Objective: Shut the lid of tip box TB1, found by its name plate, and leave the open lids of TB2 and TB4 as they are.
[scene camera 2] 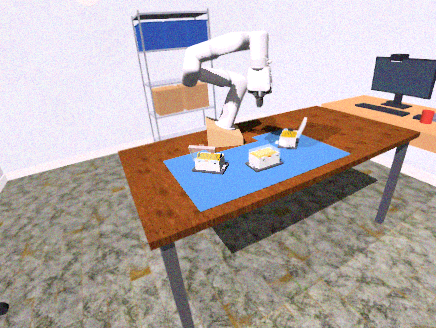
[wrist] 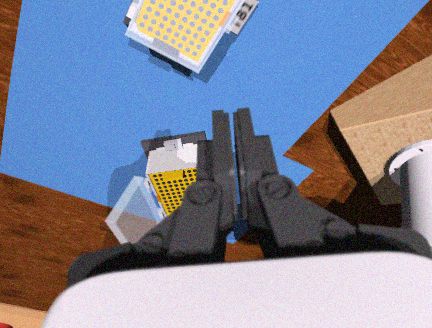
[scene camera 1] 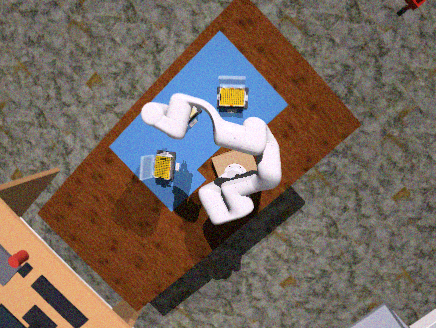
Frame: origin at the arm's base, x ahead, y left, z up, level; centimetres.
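Seen in the pictures: gripper, fingertip midpoint: (scene camera 2: 259,106) (wrist: 232,135); arm's base, link origin: (scene camera 2: 224,126) (scene camera 1: 236,175).
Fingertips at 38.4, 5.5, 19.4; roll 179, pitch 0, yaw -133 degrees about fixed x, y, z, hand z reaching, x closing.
Note:
Pixels of each thing's top centre, then the offset from my fingertips to it, as dx, dy, dz. "spot": a spot on its surface instead. Level surfaces: height alone.
- middle tip box, top centre: (wrist: 201,10) (scene camera 2: 262,148) (scene camera 1: 182,115) +0.7, +1.5, -20.1
- second tip box, top centre: (wrist: 181,202) (scene camera 1: 161,168) (scene camera 2: 289,131) -15.8, +25.8, -20.4
- third tip box, surface spot: (scene camera 2: 209,162) spot: +1.9, -25.1, -21.6
- blue mat, surface height: dz -27.8
- brown table, surface height: dz -28.1
The middle tip box (scene camera 1: 194,117) (scene camera 2: 264,158) (wrist: 185,25) has its clear lid lying down over the yellow tips; its name plate (wrist: 243,16) seems to end in "B1". The arm partly hides it in scene camera 1. A second tip box (scene camera 1: 164,166) (scene camera 2: 288,138) (wrist: 172,187) has its clear lid (scene camera 1: 147,167) (scene camera 2: 302,127) (wrist: 135,212) standing open. A third tip box (scene camera 1: 232,97) (scene camera 2: 209,162) also has its lid (scene camera 1: 232,80) (scene camera 2: 202,149) open. Their plates are unreadable. My gripper (scene camera 2: 259,104) (wrist: 232,135) is shut and empty, high above the mat, apart from the boxes.
The boxes stand on a blue mat (scene camera 1: 220,55) (scene camera 2: 210,192) (wrist: 75,85) on the brown table (scene camera 1: 320,110) (scene camera 2: 137,185). The wooden base block (scene camera 1: 220,162) (scene camera 2: 220,135) (wrist: 380,110) of the arm stands beside the mat. A desk with a monitor (scene camera 2: 402,77) is beyond the table.

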